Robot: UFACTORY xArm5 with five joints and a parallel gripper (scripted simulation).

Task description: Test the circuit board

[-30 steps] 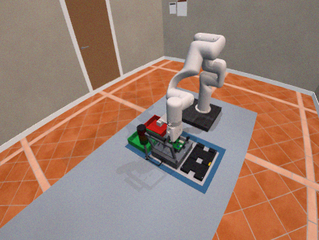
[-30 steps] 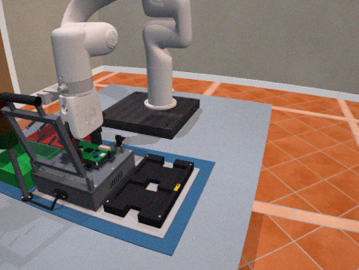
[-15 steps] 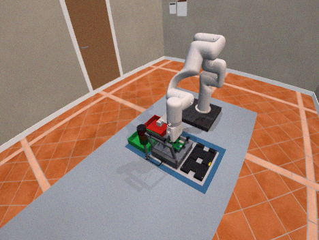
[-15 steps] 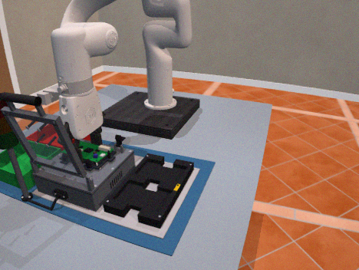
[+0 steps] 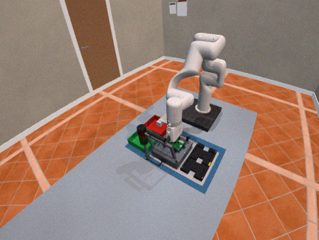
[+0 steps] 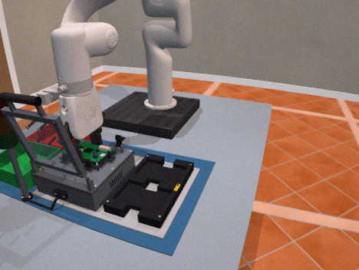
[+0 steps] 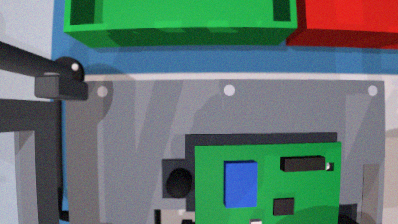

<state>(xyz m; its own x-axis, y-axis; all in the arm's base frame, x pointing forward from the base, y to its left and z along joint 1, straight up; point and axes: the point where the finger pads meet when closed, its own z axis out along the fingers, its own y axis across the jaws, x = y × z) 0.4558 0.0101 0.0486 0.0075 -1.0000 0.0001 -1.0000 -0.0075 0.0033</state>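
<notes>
Now: hand right at the green circuit board. Also, from my hand: green bin (5 cm ahead, 20 cm to the right, 7 cm below); then black catch (6 cm behind, 6 cm to the left, 1 cm above); then clear lid (13 cm ahead, 10 cm above).
</notes>
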